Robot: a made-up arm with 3 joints. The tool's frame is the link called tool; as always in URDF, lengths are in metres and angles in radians.
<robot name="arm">
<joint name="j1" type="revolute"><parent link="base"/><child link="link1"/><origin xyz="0.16 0.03 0.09"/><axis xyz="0 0 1"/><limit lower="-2.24" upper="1.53"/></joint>
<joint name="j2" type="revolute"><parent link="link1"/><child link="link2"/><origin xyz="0.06 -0.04 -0.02" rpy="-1.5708 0 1.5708"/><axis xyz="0 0 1"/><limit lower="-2.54" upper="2.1"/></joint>
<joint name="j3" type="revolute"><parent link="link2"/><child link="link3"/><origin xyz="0.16 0.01 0.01" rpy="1.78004 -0.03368 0.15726"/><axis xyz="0 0 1"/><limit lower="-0.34" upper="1.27"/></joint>
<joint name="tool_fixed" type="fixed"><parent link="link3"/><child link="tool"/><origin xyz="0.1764 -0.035 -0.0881" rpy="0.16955 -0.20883 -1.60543"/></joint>
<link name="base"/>
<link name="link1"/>
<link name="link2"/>
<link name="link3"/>
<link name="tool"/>
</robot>
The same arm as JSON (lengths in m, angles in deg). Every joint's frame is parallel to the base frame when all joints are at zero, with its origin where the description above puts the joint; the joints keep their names.
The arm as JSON. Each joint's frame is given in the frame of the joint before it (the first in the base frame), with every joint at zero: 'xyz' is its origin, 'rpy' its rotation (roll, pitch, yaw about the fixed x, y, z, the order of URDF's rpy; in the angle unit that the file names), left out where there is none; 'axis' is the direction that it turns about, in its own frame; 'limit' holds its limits. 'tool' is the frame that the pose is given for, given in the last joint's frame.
{
  "units": {
    "length": "m",
    "angle": "deg"
  },
  "joints": [
    {
      "name": "j1",
      "type": "revolute",
      "origin": {
        "xyz": [
          0.16,
          0.03,
          0.09
        ]
      },
      "axis": "+z",
      "limit": {
        "lower": -128.34,
        "upper": 87.66
      }
    },
    {
      "name": "j2",
      "type": "revolute",
      "origin": {
        "xyz": [
          0.06,
          -0.04,
          -0.02
        ]
      },
      "axis": "-x",
      "limit": {
        "lower": -145.53,
        "upper": 120.32
      }
    },
    {
      "name": "j3",
      "type": "revolute",
      "origin": {
        "xyz": [
          -0.01,
          0.16,
          -0.01
        ]
      },
      "axis": [
        0.207605,
        0.160104,
        0.965022
      ],
      "limit": {
        "lower": -19.48,
        "upper": 72.77
      }
    }
  ],
  "tool": {
    "origin": {
      "xyz": [
        0.01,
        0.16,
        -0.12
      ],
      "rpy": [
        0.29,
        0.01,
        -0.01
      ]
    }
  }
}

